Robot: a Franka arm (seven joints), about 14 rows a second.
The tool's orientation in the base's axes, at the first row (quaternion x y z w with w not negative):
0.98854, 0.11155, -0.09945, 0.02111
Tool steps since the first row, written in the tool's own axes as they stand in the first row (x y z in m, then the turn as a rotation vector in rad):
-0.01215, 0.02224, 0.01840, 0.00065, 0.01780, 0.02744
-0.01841, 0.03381, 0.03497, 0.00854, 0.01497, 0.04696
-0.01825, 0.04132, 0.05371, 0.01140, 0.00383, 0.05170
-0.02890, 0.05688, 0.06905, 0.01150, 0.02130, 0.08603
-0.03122, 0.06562, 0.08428, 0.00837, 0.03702, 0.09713
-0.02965, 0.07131, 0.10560, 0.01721, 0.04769, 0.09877
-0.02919, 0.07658, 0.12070, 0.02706, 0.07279, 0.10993
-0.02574, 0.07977, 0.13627, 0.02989, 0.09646, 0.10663
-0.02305, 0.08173, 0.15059, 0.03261, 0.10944, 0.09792
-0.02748, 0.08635, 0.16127, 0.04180, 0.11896, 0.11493
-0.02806, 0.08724, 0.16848, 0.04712, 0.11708, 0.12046
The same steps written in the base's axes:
-0.01014, -0.02547, -0.01514, -0.00064, -0.01895, -0.02666
-0.01670, -0.03916, -0.02988, 0.00251, -0.01574, -0.04742
-0.01846, -0.04764, -0.04812, 0.00183, -0.00457, -0.05285
-0.02808, -0.06608, -0.06069, -0.00074, -0.02376, -0.08615
-0.03125, -0.07607, -0.07497, -0.00232, -0.04046, -0.09608
-0.03257, -0.08264, -0.09605, 0.00820, -0.04905, -0.09926
-0.03384, -0.08864, -0.11083, 0.02111, -0.07209, -0.11168
-0.03281, -0.09199, -0.12671, 0.02977, -0.09432, -0.10856
-0.03255, -0.09424, -0.14124, 0.03696, -0.10582, -0.10032
-0.03780, -0.10038, -0.15072, 0.04461, -0.11420, -0.11864
-0.03953, -0.10183, -0.15764, 0.04821, -0.11157, -0.12517

